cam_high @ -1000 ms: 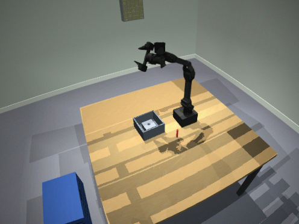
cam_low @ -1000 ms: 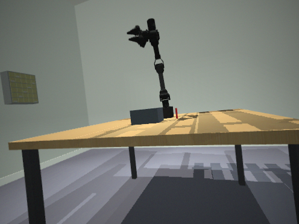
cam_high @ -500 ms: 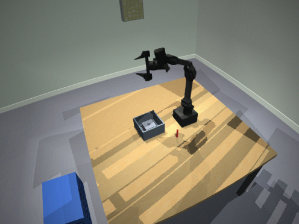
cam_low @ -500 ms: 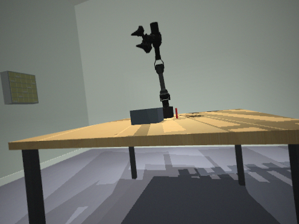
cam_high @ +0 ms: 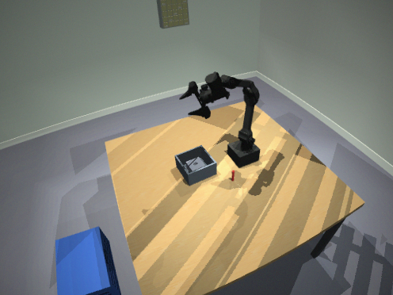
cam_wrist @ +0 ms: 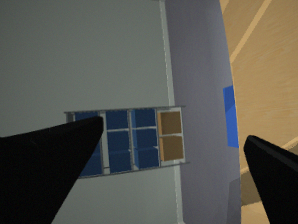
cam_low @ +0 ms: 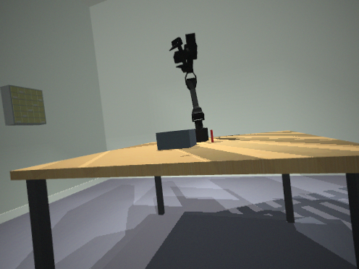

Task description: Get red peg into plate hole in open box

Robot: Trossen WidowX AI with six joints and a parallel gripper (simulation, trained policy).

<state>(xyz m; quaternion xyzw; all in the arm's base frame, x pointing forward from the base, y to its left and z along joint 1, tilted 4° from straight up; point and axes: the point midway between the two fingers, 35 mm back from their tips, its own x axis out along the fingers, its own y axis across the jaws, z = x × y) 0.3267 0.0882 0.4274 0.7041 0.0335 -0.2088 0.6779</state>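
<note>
Now: gripper tip 46 cm above the red peg, 24 cm past it and 9 cm to the right of it. Round my gripper tip: grey box: 47 cm below, 5 cm to the right, 4 cm behind; then plate: 45 cm below, 5 cm to the right, 4 cm behind.
</note>
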